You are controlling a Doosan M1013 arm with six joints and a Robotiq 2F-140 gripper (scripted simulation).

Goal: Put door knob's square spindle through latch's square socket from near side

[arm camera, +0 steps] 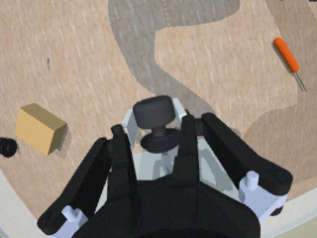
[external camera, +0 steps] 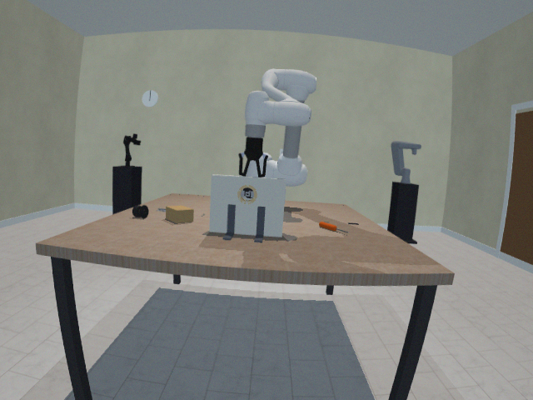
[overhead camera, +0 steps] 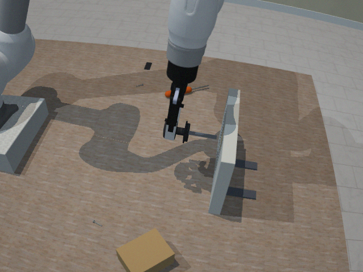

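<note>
Now: the white door panel 16 cm ahead of my hand and 5 cm below it. From my hand the other things lie so: tan box 1 cm ahead, 34 cm to the right, 16 cm below; then small black piece 22 cm behind, 54 cm to the left, 19 cm below; then small screw 16 cm behind, 26 cm to the right, 19 cm below.
</note>
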